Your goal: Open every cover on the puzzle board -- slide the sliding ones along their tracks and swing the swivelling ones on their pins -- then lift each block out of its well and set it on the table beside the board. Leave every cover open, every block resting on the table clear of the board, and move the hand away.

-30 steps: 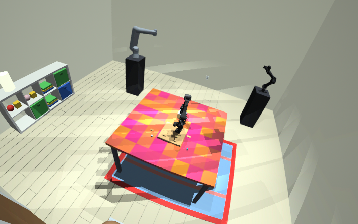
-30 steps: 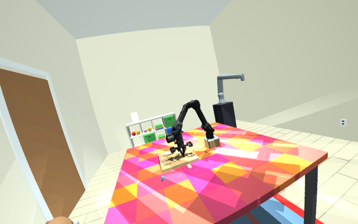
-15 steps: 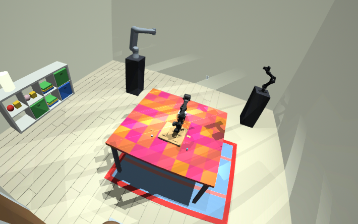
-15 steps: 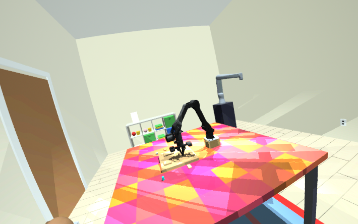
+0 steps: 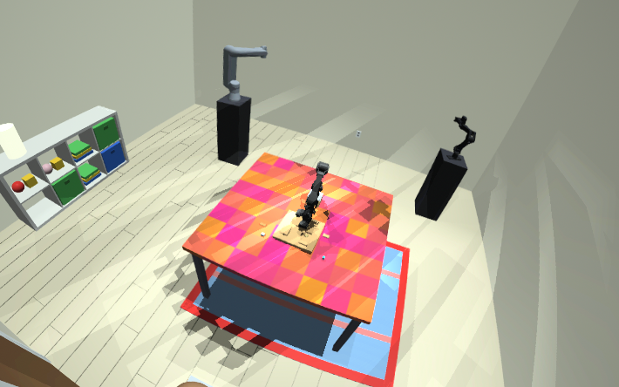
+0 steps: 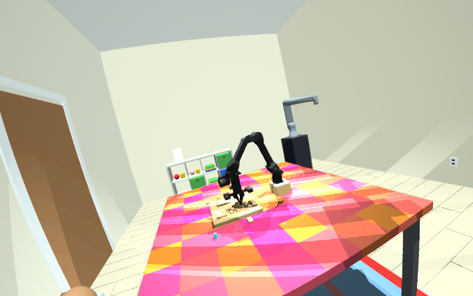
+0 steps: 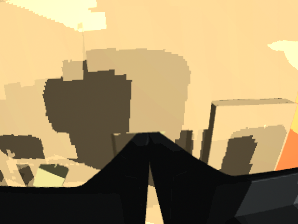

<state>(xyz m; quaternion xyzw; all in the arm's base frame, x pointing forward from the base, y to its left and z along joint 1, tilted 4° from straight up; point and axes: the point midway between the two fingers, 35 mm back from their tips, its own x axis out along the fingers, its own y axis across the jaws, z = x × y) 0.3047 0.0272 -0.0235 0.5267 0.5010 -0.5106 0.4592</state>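
My gripper tip is 40 mm short of the tan wooden puzzle board and 30 mm to the left of it. The rest, counted from my gripper tip: cyan block 210 mm ahead, 190 mm to the left, 10 mm below.
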